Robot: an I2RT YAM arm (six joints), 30 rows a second.
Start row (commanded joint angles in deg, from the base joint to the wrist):
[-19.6 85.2 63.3 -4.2 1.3 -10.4]
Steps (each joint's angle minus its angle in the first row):
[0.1 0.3 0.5 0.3 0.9 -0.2]
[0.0 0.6 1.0 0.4 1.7 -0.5]
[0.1 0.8 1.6 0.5 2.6 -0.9]
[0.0 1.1 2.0 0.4 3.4 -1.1]
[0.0 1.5 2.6 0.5 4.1 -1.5]
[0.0 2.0 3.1 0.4 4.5 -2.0]
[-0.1 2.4 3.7 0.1 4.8 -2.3]
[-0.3 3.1 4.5 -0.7 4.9 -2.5]
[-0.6 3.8 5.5 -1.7 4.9 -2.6]
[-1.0 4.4 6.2 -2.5 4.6 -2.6]
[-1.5 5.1 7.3 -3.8 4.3 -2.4]
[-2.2 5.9 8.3 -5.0 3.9 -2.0]
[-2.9 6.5 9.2 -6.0 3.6 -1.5]
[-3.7 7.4 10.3 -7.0 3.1 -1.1]
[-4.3 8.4 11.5 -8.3 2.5 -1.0]
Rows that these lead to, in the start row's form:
[-19.5 85.5 63.8 -3.9 2.2 -10.6]
[-19.6 85.8 64.3 -3.8 3.0 -10.9]
[-19.5 86.0 64.9 -3.7 3.9 -11.3]
[-19.6 86.3 65.3 -3.8 4.7 -11.5]
[-19.6 86.7 65.9 -3.7 5.4 -11.9]
[-19.6 87.2 66.4 -3.8 5.8 -12.4]
[-19.7 87.6 67.0 -4.1 6.1 -12.7]
[-19.9 88.3 67.8 -4.9 6.2 -12.9]
[-20.2 89.0 68.8 -5.9 6.2 -13.0]
[-20.6 89.6 69.5 -6.7 5.9 -13.0]
[-21.1 90.3 70.6 -8.0 5.6 -12.8]
[-21.8 91.1 71.6 -9.2 5.2 -12.4]
[-22.5 91.7 72.5 -10.2 4.9 -11.9]
[-23.3 92.6 73.6 -11.2 4.4 -11.5]
[-23.9 93.6 74.8 -12.5 3.8 -11.4]

